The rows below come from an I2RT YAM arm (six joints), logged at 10 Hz.
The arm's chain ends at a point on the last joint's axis. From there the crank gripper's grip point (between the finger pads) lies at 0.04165 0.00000 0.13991 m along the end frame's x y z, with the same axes.
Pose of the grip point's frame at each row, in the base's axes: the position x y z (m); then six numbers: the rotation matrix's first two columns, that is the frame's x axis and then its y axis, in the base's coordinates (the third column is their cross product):
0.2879 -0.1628 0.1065 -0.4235 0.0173 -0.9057 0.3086 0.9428 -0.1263
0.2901 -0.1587 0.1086 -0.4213 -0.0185 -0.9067 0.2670 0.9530 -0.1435
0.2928 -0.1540 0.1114 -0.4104 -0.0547 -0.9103 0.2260 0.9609 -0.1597
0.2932 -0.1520 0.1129 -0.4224 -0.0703 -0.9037 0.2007 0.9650 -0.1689
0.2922 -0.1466 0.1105 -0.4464 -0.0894 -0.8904 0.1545 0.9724 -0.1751
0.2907 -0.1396 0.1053 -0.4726 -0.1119 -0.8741 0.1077 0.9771 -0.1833
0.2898 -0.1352 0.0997 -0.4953 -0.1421 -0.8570 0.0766 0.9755 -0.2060
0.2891 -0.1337 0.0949 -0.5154 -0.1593 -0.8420 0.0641 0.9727 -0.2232
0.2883 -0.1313 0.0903 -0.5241 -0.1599 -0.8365 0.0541 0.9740 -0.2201
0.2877 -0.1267 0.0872 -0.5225 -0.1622 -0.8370 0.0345 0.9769 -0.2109
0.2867 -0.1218 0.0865 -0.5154 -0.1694 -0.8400 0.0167 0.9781 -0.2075
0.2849 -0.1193 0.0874 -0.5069 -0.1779 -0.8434 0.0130 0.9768 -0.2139
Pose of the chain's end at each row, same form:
0.1864 -0.1169 0.2008 -0.4235 0.0173 -0.9057 0.3086 0.9428 -0.1263
0.1864 -0.1156 0.2018 -0.4213 -0.0185 -0.9067 0.2670 0.9530 -0.1435
0.1863 -0.1138 0.2028 -0.4104 -0.0547 -0.9103 0.2260 0.9609 -0.1597
0.1871 -0.1137 0.2056 -0.4224 -0.0703 -0.9037 0.2007 0.9650 -0.1689
0.1875 -0.1127 0.2064 -0.4464 -0.0894 -0.8904 0.1545 0.9724 -0.1751
0.1880 -0.1096 0.2046 -0.4726 -0.1119 -0.8741 0.1077 0.9771 -0.1833
0.1894 -0.1058 0.2015 -0.4953 -0.1421 -0.8570 0.0766 0.9755 -0.2060
0.1910 -0.1034 0.1987 -0.5154 -0.1593 -0.8420 0.0641 0.9727 -0.2232
0.1912 -0.1022 0.1954 -0.5241 -0.1599 -0.8365 0.0541 0.9740 -0.2201
0.1903 -0.1005 0.1927 -0.5225 -0.1622 -0.8370 0.0345 0.9769 -0.2109
0.1883 -0.0978 0.1916 -0.5154 -0.1694 -0.8400 0.0167 0.9781 -0.2075
0.1854 -0.0952 0.1915 -0.5069 -0.1779 -0.8434 0.0130 0.9768 -0.2139

